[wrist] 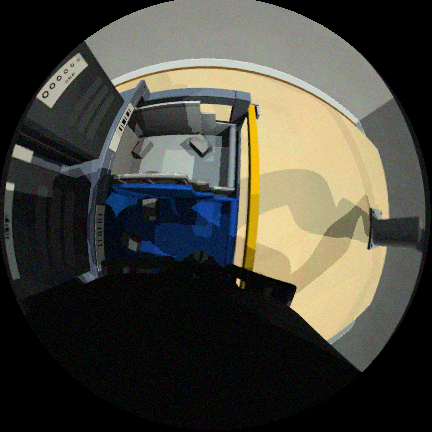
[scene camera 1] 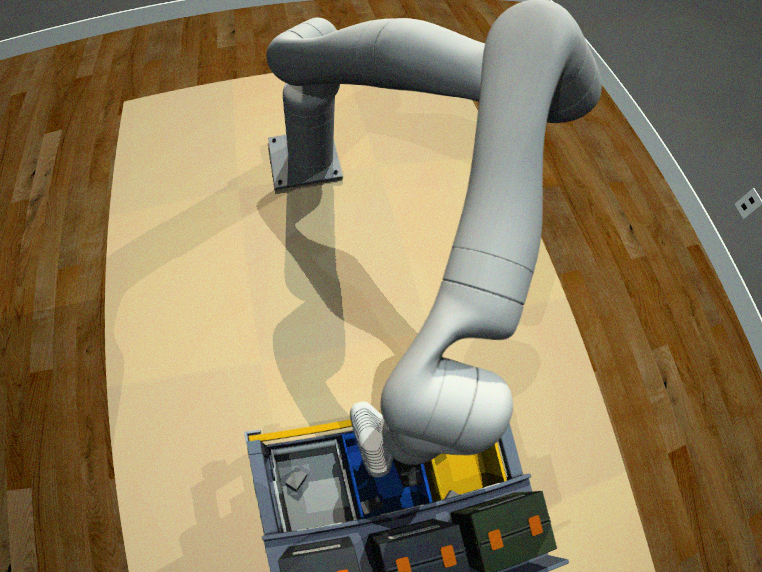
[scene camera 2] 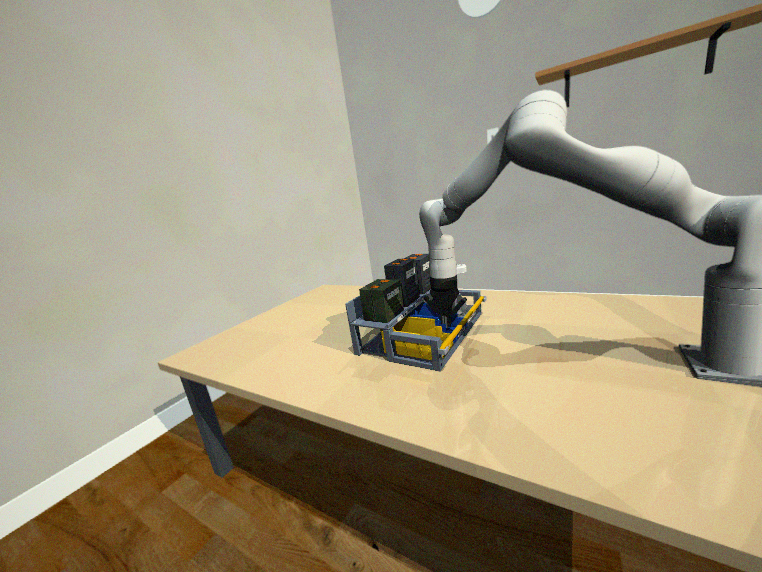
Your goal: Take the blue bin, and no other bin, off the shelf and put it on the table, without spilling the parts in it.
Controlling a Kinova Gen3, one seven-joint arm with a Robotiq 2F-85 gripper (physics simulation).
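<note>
The blue bin sits in the middle slot of the low shelf, between a grey bin and a yellow bin. Small grey parts lie in the blue bin. My gripper is shut with nothing between the fingers. It points down into the blue bin from above. In scene camera 1 the wrist hides most of it.
A yellow bar runs along the shelf's front edge. Three dark cases stand on the shelf's rear tier. The arm's base is bolted to the table.
</note>
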